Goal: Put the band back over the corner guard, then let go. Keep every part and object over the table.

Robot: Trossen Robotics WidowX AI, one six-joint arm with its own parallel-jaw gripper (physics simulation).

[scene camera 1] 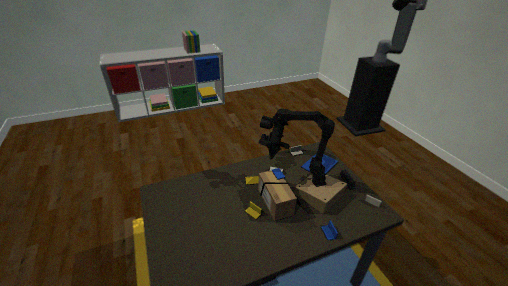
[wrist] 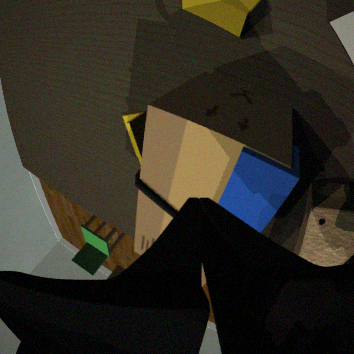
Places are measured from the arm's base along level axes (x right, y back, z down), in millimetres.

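Where they show: gripper, between the fingertips: [scene camera 1: 270, 159] [wrist: 197, 207]; arm's base, origin of its link: [scene camera 1: 319, 182].
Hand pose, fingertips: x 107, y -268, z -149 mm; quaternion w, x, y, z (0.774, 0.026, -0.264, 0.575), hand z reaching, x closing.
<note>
Each offset is from my fingertips to the top centre of the thing. "spot": to the spot under its first point.
A cardboard box {dx -127, dy -6, dz +78 mm} [scene camera 1: 278, 198] [wrist: 200, 155] stands on the table, with a black band {spot: dx -115, dy -16, dz +74 mm} [scene camera 1: 274, 183] [wrist: 157, 195] around its middle. A blue corner guard {dx -48, dy +33, dz +71 mm} [scene camera 1: 278, 174] [wrist: 255, 192] sits on the box's top edge near its far end. In the scene view the band crosses the box top beside the guard, apart from the blue part that shows. In the wrist view the fingers hide the band's right part. My gripper [scene camera 1: 271, 156] [wrist: 197, 207] is shut and empty, above the far end of the box.
Yellow guards {dx +82, dy -79, dz +185 mm} [scene camera 1: 252, 180] {dx -158, dy -145, dz +176 mm} [scene camera 1: 254, 210] lie left of the box, and a blue guard {dx -385, dy +186, dz +176 mm} [scene camera 1: 330, 230] lies near the front edge. White guards {dx +264, dy +304, dz +176 mm} [scene camera 1: 296, 150] {dx -269, dy +539, dz +176 mm} [scene camera 1: 373, 200] lie at the back and right. The arm's wooden base [scene camera 1: 322, 194] [wrist: 325, 242] stands close right of the box; a blue mat {dx +108, dy +402, dz +213 mm} [scene camera 1: 327, 163] lies behind it.
</note>
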